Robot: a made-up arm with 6 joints.
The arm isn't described. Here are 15 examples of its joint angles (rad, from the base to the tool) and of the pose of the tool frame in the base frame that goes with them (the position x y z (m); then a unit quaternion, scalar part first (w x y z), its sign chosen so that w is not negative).
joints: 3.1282 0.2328 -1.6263 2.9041 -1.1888 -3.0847
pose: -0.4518 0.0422 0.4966 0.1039 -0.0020 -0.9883 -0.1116
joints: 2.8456 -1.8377 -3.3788 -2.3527 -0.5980 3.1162
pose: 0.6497 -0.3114 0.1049 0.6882 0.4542 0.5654 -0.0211
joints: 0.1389 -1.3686 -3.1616 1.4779 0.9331 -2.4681
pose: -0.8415 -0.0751 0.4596 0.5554 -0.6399 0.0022 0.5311
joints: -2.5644 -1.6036 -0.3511 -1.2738 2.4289 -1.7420
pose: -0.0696 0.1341 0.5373 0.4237 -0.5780 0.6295 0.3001
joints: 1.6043 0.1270 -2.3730 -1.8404 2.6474 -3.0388
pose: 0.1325 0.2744 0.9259 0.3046 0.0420 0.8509 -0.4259
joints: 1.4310 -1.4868 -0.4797 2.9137 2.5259 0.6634
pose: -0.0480 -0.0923 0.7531 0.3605 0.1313 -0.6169 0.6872
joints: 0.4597 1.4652 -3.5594 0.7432 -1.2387 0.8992
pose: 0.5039 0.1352 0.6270 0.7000 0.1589 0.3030 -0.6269
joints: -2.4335 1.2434 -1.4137 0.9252 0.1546 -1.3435
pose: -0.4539 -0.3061 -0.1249 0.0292 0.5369 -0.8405 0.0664
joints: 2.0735 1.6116 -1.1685 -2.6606 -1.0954 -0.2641
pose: -0.1221 0.0710 -0.0480 0.4775 0.5539 -0.4806 0.4840
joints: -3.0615 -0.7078 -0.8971 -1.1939 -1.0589 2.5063
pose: -0.1749 -0.1617 0.7596 0.3660 0.0062 -0.5756 0.7313
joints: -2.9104 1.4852 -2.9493 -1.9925 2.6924 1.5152
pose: -0.6620 -0.0210 0.3969 0.3611 -0.5927 -0.1114 -0.7113
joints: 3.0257 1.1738 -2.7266 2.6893 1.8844 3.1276
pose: -0.7623 0.0226 0.6006 0.9643 0.2282 0.1321 -0.0256
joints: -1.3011 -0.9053 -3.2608 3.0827 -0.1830 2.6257
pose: -0.1702 0.5890 0.8473 0.7344 -0.3836 0.1408 0.5419
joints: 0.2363 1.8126 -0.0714 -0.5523 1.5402 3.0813
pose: -0.1547 -0.1036 0.2829 0.9585 0.2584 0.1065 0.0571
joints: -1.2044 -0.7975 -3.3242 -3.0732 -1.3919 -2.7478
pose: -0.1380 0.3866 0.8033 0.3739 0.1652 -0.1243 0.9041
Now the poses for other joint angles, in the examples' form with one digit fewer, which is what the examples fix.
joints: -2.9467 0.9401 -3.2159 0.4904 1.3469 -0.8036
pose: -0.660 -0.179 0.784 0.485 0.466 -0.734 0.095
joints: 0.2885 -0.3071 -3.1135 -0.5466 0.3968 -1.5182
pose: -0.298 -0.065 1.124 0.762 0.105 -0.011 0.638
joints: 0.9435 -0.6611 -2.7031 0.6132 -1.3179 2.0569
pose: -0.178 -0.390 0.873 0.701 0.647 -0.217 0.209
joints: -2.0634 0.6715 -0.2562 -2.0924 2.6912 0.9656
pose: -0.236 -0.177 0.186 0.409 0.363 0.012 -0.837
